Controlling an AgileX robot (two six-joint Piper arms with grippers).
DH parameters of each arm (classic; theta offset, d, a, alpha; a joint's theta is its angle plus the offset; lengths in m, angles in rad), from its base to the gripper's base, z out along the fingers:
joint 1: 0 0.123 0 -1.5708
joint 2: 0.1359 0 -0.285 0
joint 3: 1.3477 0 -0.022 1.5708
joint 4: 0 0.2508 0 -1.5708
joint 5: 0 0 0.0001 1.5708
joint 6: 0 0.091 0 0
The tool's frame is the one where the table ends.
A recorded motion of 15 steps. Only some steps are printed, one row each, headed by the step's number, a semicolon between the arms.
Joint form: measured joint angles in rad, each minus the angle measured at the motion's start. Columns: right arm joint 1, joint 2, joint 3, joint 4, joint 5, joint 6; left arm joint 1, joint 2, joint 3, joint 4, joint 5, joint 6.
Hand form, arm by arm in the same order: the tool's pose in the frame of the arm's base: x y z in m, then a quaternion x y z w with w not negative. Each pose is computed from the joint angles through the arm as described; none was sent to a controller.
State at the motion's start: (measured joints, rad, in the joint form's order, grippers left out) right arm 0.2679 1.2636 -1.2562 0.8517 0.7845 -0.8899; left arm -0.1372 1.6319 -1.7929 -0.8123 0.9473 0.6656
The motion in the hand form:
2: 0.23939 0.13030 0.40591 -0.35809 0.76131 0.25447 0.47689; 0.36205 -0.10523 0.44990 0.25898 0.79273 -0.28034 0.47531
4: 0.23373 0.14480 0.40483 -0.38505 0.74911 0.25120 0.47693; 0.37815 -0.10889 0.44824 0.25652 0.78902 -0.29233 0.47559
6: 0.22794 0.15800 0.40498 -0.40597 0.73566 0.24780 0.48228; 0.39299 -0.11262 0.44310 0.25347 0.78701 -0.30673 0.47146
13: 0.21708 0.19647 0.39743 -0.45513 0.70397 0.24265 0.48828; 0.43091 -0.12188 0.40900 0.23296 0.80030 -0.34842 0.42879
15: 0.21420 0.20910 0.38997 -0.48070 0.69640 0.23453 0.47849; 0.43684 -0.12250 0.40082 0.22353 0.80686 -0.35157 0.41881
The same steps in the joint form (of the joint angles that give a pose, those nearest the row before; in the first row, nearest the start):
2: 0.0567 0.0016 0.0066 -0.0162 -0.0122 -0.0094; 0.0000 0.0638 -0.0817 -0.0079 0.0173 -0.0092
4: 0.1243 0.0055 0.0066 -0.0472 -0.0404 -0.0136; 0.0000 0.1294 -0.1577 -0.0291 0.0264 -0.0168
6: 0.1882 0.0078 0.0066 -0.0747 -0.0784 -0.0152; 0.0000 0.1904 -0.2190 -0.0545 0.0368 -0.0227
13: 0.3529 0.0469 0.0066 -0.1407 -0.1854 -0.0175; 0.0000 0.3467 -0.3243 -0.1056 0.0771 -0.0664
15: 0.4005 0.0699 0.0066 -0.1822 -0.1967 -0.0175; 0.0000 0.3685 -0.3304 -0.1015 0.0771 -0.0857

